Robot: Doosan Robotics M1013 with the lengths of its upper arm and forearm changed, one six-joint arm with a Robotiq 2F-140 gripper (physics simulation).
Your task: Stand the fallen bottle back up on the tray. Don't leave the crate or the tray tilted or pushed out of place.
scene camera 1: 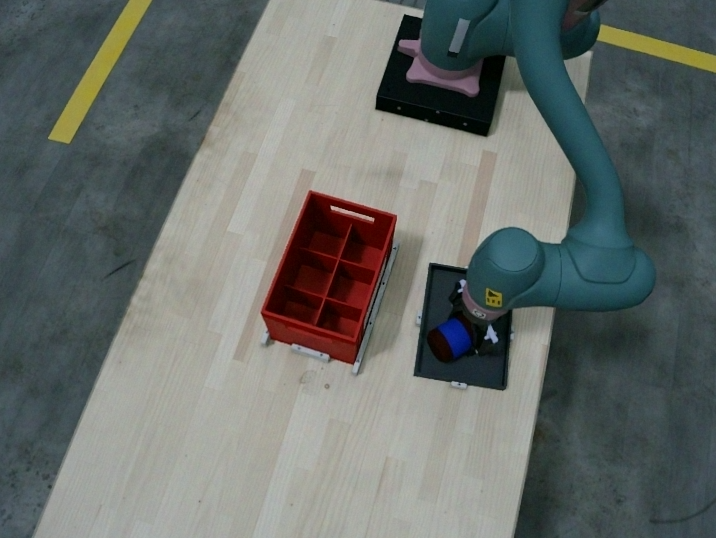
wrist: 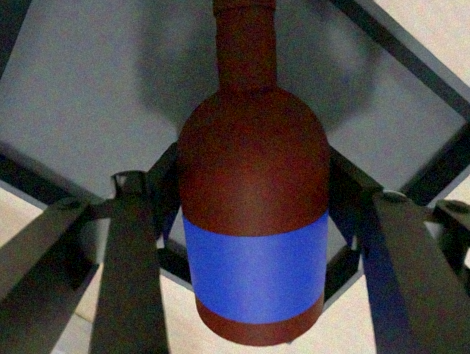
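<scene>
The bottle (scene camera 1: 453, 338) (wrist: 255, 200) is dark red-brown with a blue label. It is held tilted over the tray, its base towards the lower left in the scene view and its neck hidden there under the wrist. My gripper (scene camera 1: 469, 327) (wrist: 250, 165) is shut on the bottle, one finger on each side of its body just above the label. The dark grey tray (scene camera 1: 480, 371) (wrist: 85, 100) lies flat on the table below, with a shadow on it around the neck in the wrist view. The red crate (scene camera 1: 309, 341) stands upright to the left, apart from the tray.
The crate has six compartments. Light metal strips (scene camera 1: 379, 300) run beside its right and front sides. Small light blocks (scene camera 1: 458, 384) sit at the tray's edges. The arm (scene camera 1: 601, 271) reaches in from the right. Its black base plate (scene camera 1: 428, 109) stands at the back of the wooden table (scene camera 1: 243, 433).
</scene>
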